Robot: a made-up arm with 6 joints.
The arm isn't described. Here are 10 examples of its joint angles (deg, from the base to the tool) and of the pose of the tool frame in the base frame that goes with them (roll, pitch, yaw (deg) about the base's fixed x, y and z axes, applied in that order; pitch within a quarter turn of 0, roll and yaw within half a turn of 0; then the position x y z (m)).
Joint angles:
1: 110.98 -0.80 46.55 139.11 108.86 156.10
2: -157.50 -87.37 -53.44 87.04 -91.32 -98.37
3: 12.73 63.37 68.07 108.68 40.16 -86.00
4: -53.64 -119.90 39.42 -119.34 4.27 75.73
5: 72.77 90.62 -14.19 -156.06 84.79 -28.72
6: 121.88 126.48 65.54 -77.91 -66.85 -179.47
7: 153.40 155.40 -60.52 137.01 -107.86 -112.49
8: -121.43 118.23 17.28 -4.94 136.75 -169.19
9: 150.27 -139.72 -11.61 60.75 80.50 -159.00
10: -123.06 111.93 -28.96 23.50 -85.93 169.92
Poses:
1: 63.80 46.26 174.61 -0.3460 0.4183 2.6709
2: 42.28 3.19 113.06 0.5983 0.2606 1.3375
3: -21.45 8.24 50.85 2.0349 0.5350 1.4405
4: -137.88 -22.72 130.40 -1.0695 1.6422 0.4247
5: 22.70 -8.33 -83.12 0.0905 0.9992 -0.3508
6: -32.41 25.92 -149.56 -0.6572 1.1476 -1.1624
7: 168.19 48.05 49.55 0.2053 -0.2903 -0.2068
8: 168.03 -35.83 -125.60 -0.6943 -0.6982 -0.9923
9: -54.11 9.65 -90.52 1.4385 -0.6926 0.1786
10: -14.39 -41.68 89.12 -0.4706 -0.3377 -0.6030
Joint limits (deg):
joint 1: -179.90..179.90
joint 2: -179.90..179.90
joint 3: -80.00..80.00
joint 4: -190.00..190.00
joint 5: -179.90..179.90
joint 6: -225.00..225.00
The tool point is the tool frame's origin. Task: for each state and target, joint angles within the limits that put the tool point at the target. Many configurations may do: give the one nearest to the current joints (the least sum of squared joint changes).
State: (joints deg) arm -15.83 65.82 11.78 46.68 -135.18 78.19
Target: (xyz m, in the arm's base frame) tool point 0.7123 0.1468 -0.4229
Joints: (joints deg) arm 23.04 99.23 -38.61 51.18 -135.18 78.19
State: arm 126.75 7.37 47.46 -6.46 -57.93 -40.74
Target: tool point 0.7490 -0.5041 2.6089
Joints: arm 131.35 -31.43 70.23 -0.94 -57.93 -40.74
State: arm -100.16 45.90 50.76 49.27 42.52 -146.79
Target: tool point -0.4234 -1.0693 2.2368
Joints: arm -103.35 11.36 25.84 43.91 42.52 -146.79
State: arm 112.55 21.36 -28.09 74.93 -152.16 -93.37
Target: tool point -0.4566 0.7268 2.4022
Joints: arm 124.71 1.71 21.33 80.33 -152.16 -93.37
